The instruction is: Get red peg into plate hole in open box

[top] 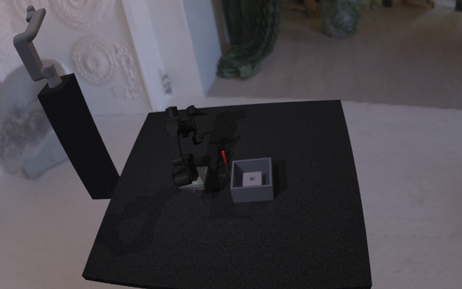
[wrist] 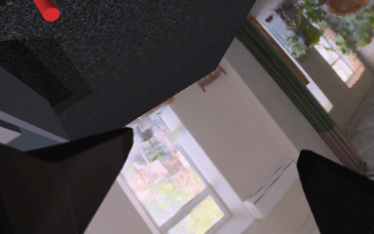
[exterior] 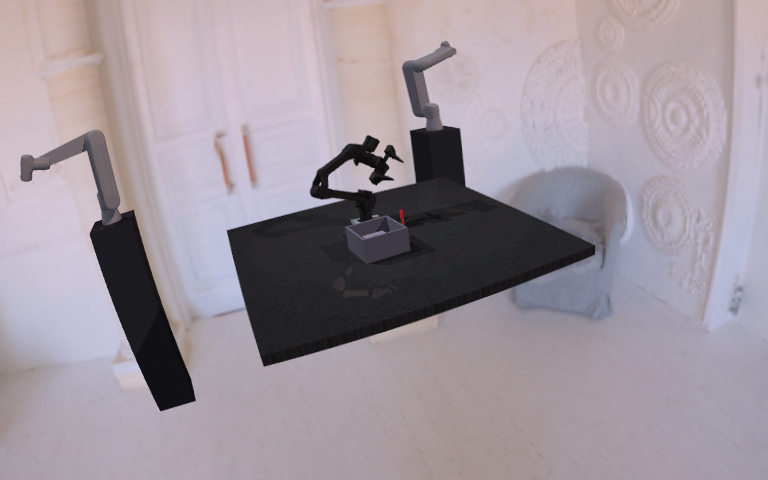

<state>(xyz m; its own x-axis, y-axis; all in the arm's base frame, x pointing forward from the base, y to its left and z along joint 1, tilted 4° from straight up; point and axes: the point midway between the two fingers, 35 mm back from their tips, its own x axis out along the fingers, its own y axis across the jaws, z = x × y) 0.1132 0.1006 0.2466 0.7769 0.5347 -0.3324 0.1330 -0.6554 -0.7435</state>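
Now: the red peg 4 cm ahead of my gripper tip, 3 cm to the right of it and 21 cm below it. Round my gripper tip: grey box (19 cm ahead, 23 cm to the right, 22 cm below); then plate (19 cm ahead, 23 cm to the right, 20 cm below).
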